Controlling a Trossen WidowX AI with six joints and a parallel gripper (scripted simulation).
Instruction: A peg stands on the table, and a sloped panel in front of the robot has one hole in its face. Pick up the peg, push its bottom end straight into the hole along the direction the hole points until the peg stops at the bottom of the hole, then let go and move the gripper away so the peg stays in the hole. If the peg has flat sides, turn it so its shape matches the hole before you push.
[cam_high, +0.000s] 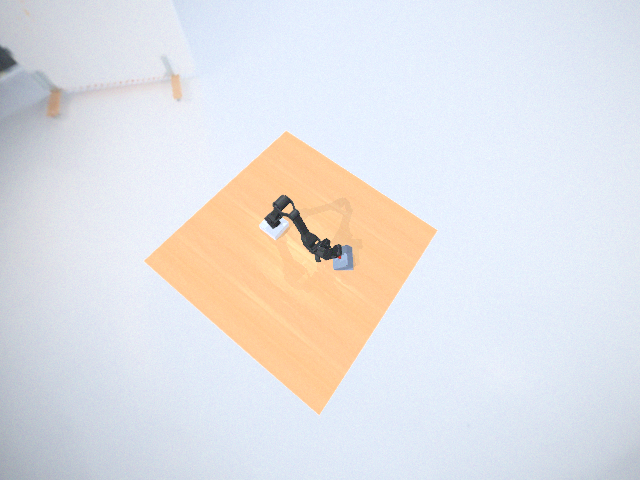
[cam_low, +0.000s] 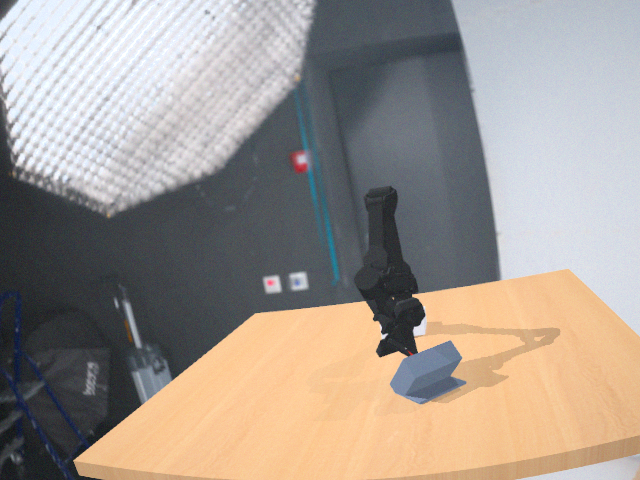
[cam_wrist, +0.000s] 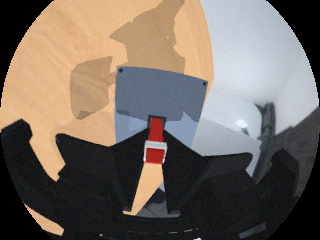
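The grey-blue sloped panel is 2 cm ahead of my gripper tip, 3 cm to the left of it and 3 cm below it. From my gripper tip the other things lie so: red peg 1 cm behind, 1 cm to the right, 1 cm above.
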